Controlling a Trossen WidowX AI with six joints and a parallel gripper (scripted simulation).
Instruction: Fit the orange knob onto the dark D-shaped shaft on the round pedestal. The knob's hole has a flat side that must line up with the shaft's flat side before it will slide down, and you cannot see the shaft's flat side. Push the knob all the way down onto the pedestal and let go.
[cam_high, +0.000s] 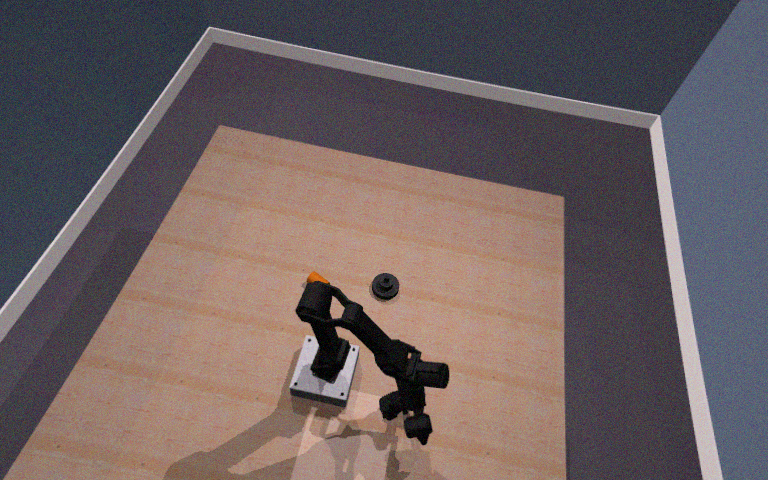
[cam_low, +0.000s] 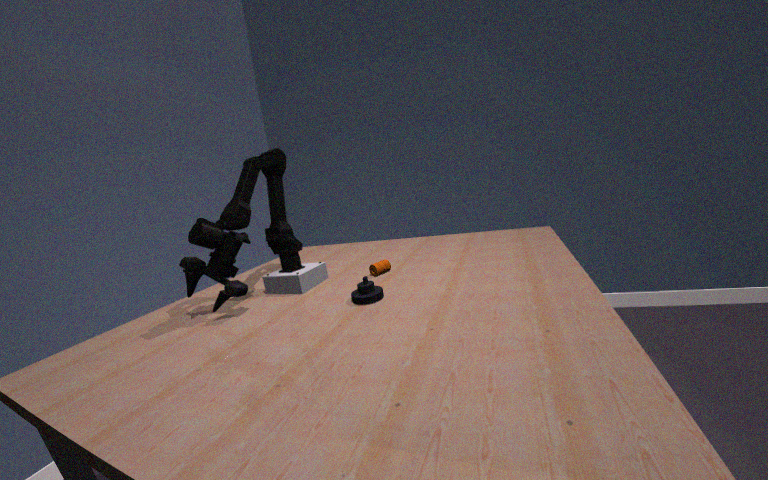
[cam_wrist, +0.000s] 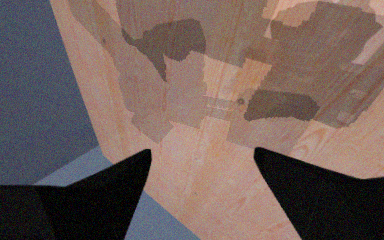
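Right now the orange knob is 290 mm ahead of my gripper tip, 440 mm to the left of it and 30 mm below it. The rest, counted from my gripper tip: round dark pedestal (380 mm ahead, 250 mm to the left, 20 mm below).
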